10 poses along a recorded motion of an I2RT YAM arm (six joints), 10 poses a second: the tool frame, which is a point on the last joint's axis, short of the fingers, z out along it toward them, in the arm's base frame.
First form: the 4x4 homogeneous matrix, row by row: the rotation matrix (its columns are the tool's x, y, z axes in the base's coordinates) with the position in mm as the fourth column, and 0 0 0 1 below. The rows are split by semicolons.
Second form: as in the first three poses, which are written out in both.
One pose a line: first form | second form
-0.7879, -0.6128, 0.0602, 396; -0.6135, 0.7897, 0.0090, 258; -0.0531, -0.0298, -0.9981, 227; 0, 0, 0, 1 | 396, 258, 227, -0.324, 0.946, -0.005, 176.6
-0.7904, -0.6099, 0.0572, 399; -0.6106, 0.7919, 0.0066, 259; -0.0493, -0.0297, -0.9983, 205; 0, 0, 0, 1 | 399, 259, 205, -0.323, 0.947, -0.006, 176.8
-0.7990, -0.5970, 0.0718, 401; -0.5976, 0.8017, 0.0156, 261; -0.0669, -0.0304, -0.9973, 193; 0, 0, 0, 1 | 401, 261, 193, -0.315, 0.949, -0.004, 175.8
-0.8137, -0.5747, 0.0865, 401; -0.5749, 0.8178, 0.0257, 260; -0.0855, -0.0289, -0.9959, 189; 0, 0, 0, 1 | 401, 260, 189, -0.302, 0.953, -0.001, 174.8
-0.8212, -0.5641, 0.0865, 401; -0.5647, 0.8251, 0.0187, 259; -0.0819, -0.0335, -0.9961, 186; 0, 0, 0, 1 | 401, 259, 186, -0.296, 0.955, -0.004, 174.9
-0.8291, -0.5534, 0.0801, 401; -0.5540, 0.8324, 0.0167, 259; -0.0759, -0.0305, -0.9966, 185; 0, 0, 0, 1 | 401, 259, 185, -0.290, 0.957, -0.004, 175.3
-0.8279, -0.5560, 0.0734, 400; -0.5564, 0.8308, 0.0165, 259; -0.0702, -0.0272, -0.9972, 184; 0, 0, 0, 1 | 400, 259, 184, -0.291, 0.957, -0.003, 175.7
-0.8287, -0.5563, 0.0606, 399; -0.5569, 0.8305, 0.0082, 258; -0.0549, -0.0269, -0.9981, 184; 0, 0, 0, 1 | 399, 258, 184, -0.291, 0.957, -0.005, 176.5
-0.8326, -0.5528, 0.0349, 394; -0.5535, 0.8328, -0.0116, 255; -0.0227, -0.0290, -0.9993, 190; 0, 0, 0, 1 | 394, 255, 190, -0.289, 0.957, -0.011, 178.3
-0.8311, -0.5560, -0.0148, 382; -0.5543, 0.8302, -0.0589, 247; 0.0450, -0.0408, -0.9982, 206; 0, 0, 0, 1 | 382, 247, 206, 0.290, -0.957, 0.026, 178.2
